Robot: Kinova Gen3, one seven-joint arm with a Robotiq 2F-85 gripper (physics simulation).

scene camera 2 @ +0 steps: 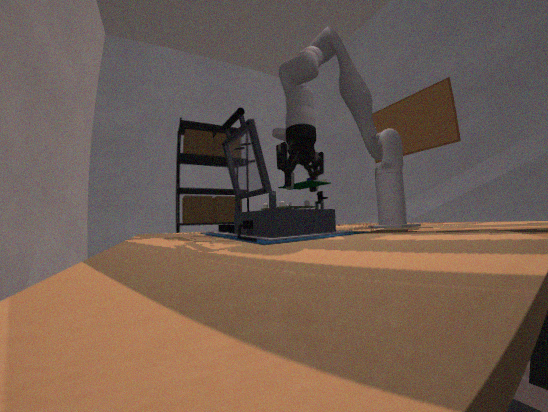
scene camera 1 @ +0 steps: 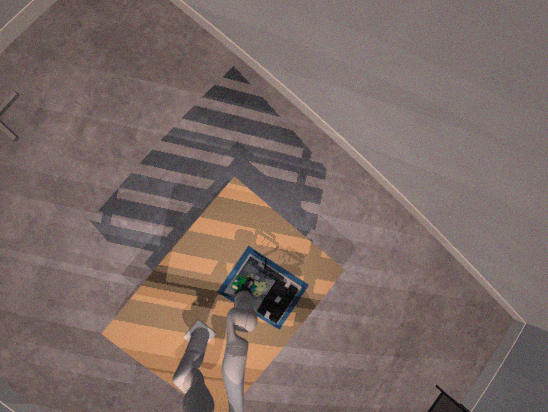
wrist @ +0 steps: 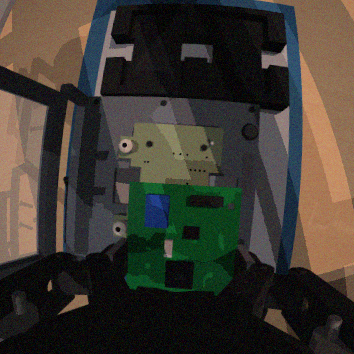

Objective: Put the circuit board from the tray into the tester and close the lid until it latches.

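Where they show: gripper, fingertip midpoint: (scene camera 2: 302,190) (scene camera 1: 244,286) (wrist: 180,254); arm's base, link origin: (scene camera 2: 392,224) (scene camera 1: 200,335).
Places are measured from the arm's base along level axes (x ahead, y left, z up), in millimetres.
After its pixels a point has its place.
Note:
My gripper (scene camera 1: 246,288) @(x 378, y -51, z 100 mm) (scene camera 2: 301,183) @(x 378, y -51, z 100 mm) (wrist: 180,254) @(x 378, y -51, z 100 mm) is shut on the green circuit board (scene camera 2: 302,186) @(x 373, y -56, z 111 mm) (wrist: 180,210) @(x 379, y -85, z 113 mm), which looks roughly level. The board is over the grey tester (scene camera 2: 295,222) @(x 444, y -9, z 25 mm) (wrist: 175,112) @(x 389, y -167, z 52 mm), with a gap beneath it in scene camera 2. It covers the near part of the pale green bed plate (wrist: 175,150) @(x 387, y -130, z 61 mm); two white pins (wrist: 125,145) @(x 429, y -132, z 74 mm) (wrist: 119,229) @(x 432, y -60, z 74 mm) show on its left. The tester's framed lid (scene camera 2: 260,157) @(x 514, y -26, z 155 mm) (wrist: 52,175) @(x 486, y -105, z 94 mm) stands open, tilted back. The black tray (scene camera 1: 270,307) @(x 316, y -249, z 11 mm) (wrist: 150,75) @(x 424, y -228, z 11 mm) beside the tester holds no board.
A blue border (scene camera 1: 277,268) @(x 517, y -176, z -6 mm) (wrist: 295,150) @(x 245, y -144, z -6 mm) surrounds the tester and tray. A small dark upright part (scene camera 2: 320,198) @(x 337, y -31, z 80 mm) stands at the tester's right end in scene camera 2, near the board. The arm's base (scene camera 2: 390,190) @(x 39, y 17, z 113 mm) is on the wooden table (scene camera 2: 250,300) @(x 687, y 219, z -8 mm). A shelf unit (scene camera 2: 178,175) stands behind.

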